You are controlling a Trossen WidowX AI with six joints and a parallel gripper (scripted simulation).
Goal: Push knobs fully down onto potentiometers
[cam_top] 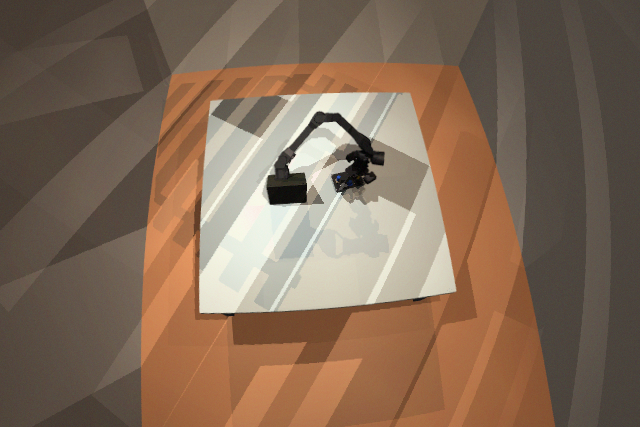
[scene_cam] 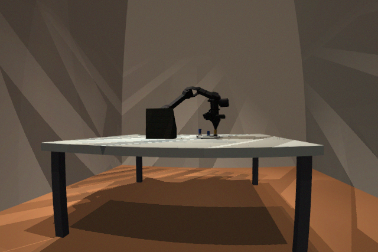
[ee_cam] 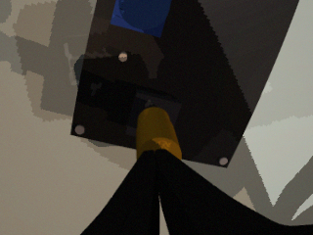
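Now: gripper tip 1 cm above the orange knob. Round my gripper tip: blue knob: 11 cm behind, 2 cm to the right, 1 cm below.
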